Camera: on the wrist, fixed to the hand. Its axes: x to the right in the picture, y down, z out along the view.
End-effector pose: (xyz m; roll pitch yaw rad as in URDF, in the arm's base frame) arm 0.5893 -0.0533 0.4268 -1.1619 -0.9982 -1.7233
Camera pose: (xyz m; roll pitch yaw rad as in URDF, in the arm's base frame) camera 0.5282 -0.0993 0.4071 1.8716 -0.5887 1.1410
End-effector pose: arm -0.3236 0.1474 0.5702 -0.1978 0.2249 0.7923
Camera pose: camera -0.3381 0.1557 0.4930 -0.2097 -0.7977 -0.4911
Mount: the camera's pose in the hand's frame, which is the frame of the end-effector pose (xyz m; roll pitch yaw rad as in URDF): 0.0131 0.0308 -0.0715 0.1271 -0.6383 -1.5293
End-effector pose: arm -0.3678 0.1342 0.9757 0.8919 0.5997 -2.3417
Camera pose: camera -0.3133 0.0827 0.9510 -0.4570 0.2274 2.2536
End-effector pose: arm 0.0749 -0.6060 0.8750 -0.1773 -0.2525 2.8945
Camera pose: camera 0.0399 -0.6154 0.8049 0.4804 -0.7941 1.1086
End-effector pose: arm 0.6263 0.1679 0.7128 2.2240 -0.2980 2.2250
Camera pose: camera 0.6006 0.1389 0.7816 1.7652 1.2392 2.2695
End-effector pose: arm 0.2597 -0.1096 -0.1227 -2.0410 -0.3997 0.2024
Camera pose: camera 0.2853 -0.1837 -0.1131 2.8664 -0.4370 1.9313
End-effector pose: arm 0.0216 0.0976 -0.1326 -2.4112 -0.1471 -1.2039
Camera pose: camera -0.0414 0.0646 -0.0983 -3.1344 -0.0955 0.3473
